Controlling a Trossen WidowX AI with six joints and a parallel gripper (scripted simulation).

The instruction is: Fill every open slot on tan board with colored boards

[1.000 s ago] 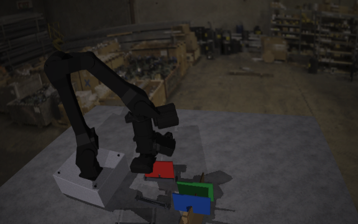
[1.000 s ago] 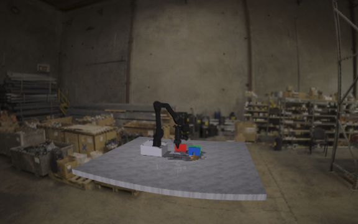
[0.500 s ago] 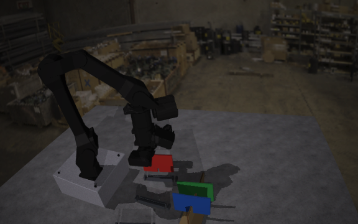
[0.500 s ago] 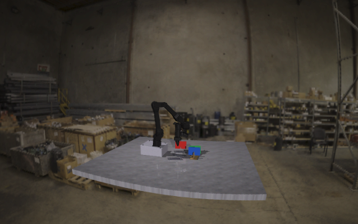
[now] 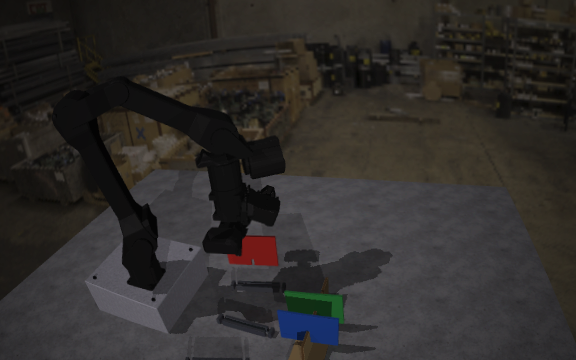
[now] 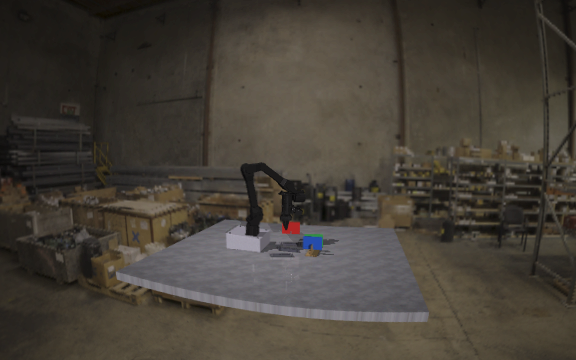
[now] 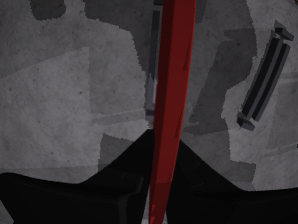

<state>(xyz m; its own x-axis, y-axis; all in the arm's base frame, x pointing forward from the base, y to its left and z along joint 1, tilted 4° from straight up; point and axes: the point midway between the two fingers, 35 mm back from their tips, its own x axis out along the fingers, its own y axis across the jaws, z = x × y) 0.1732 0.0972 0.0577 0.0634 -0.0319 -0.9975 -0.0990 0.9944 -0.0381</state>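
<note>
Now: the green board 170 mm ahead of my gripper tip, 100 mm to the right of it and 40 mm below it. From my gripper tip the other things lie so: blue board (160 mm ahead, 150 mm to the right, 40 mm below); tan board (170 mm ahead, 100 mm to the right, 70 mm below); red board (30 mm ahead).
</note>
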